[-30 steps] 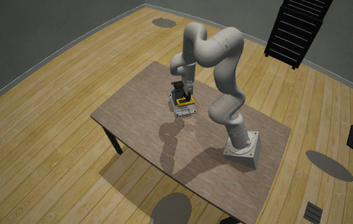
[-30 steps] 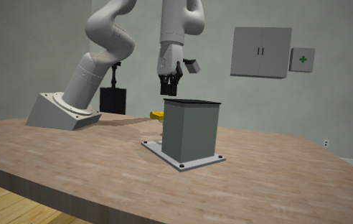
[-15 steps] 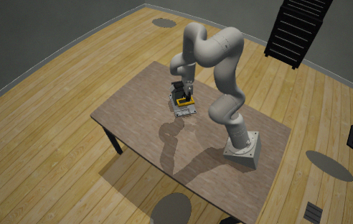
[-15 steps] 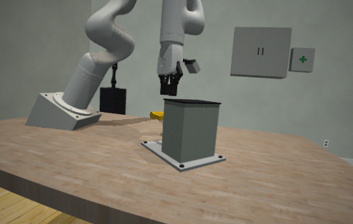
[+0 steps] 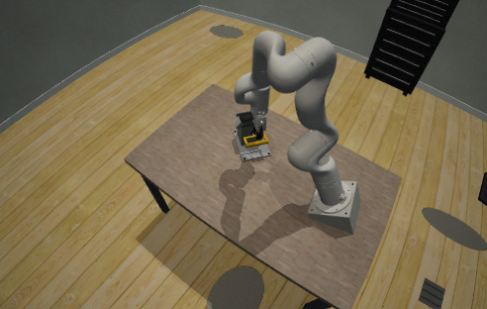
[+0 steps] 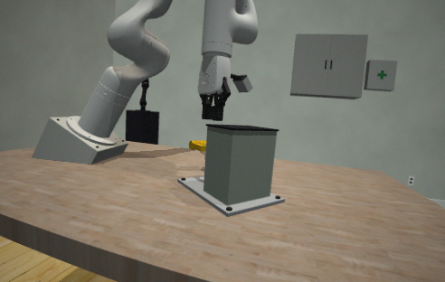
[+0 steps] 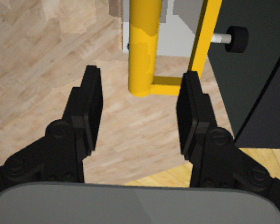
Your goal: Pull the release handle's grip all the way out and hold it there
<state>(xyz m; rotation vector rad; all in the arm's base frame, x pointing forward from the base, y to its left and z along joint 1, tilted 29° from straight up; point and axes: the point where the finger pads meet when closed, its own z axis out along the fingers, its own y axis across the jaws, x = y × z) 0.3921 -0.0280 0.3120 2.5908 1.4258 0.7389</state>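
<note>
Now: hand 8 cm short of the grey baseplate, 5 cm to the left of it and 19 cm above it.
</note>
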